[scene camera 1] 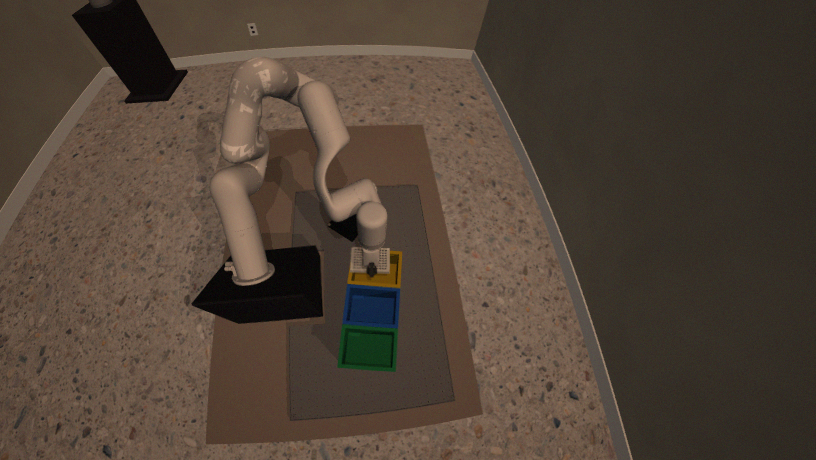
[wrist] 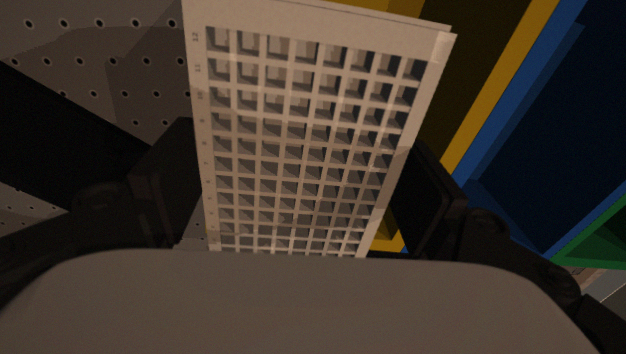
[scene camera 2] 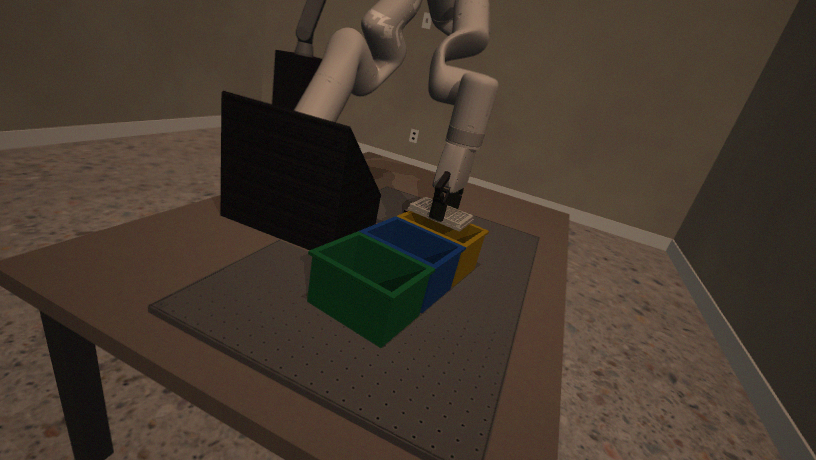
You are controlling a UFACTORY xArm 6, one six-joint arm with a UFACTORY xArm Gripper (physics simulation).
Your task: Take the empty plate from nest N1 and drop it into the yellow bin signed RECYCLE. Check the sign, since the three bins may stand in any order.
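Seen in the pictures: gripper, fingertip midpoint: [wrist: 302, 158] [scene camera 2: 443, 214]; arm's base, link origin: [scene camera 1: 254, 274] [scene camera 2: 301, 141].
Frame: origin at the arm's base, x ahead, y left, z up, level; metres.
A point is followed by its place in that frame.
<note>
My gripper [scene camera 1: 371, 260] @(x 0.350, y 0.080, z -0.075 m) [scene camera 2: 446, 204] @(x 0.350, y 0.080, z -0.075 m) [wrist: 302, 158] @(x 0.350, y 0.080, z -0.075 m) is shut on a pale plate [scene camera 1: 358, 261] @(x 0.306, y 0.073, z -0.068 m) [scene camera 2: 458, 217] @(x 0.385, y 0.079, z -0.069 m) [wrist: 302, 135] @(x 0.363, y 0.082, z -0.070 m) with a grid of square wells, one finger at each long side. The plate is over the yellow bin [scene camera 1: 399, 269] @(x 0.440, y 0.053, z -0.088 m) [scene camera 2: 469, 261] @(x 0.442, y 0.056, z -0.147 m) [wrist: 492, 97] @(x 0.382, y -0.002, z -0.088 m), a little above its rim, and covers part of its opening. Row numbers show along one plate edge in the wrist view. The bin's RECYCLE sign and nest N1 do not show in these views.
A blue bin [scene camera 1: 372, 309] @(x 0.351, y -0.060, z -0.182 m) [scene camera 2: 444, 285] @(x 0.432, y -0.057, z -0.160 m) [wrist: 550, 125] @(x 0.350, y -0.120, z -0.154 m) adjoins the yellow one, then a green bin [scene camera 1: 368, 349] @(x 0.338, y -0.194, z -0.182 m) [scene camera 2: 365, 297] @(x 0.369, y -0.257, z -0.116 m) [wrist: 600, 245] @(x 0.265, y -0.199, z -0.105 m). They stand on a grey perforated board [scene camera 1: 420, 354] @(x 0.509, y -0.214, z -0.187 m) [scene camera 2: 257, 308] @(x 0.211, y -0.316, z -0.188 m). A black pedestal [scene camera 1: 294, 280] @(x 0.138, y -0.027, z 0.037 m) [scene camera 2: 280, 177] @(x 0.038, y -0.099, z -0.058 m) bears the arm. A small black block [scene camera 1: 344, 229] @(x 0.241, y 0.245, z -0.176 m) is behind the wrist.
</note>
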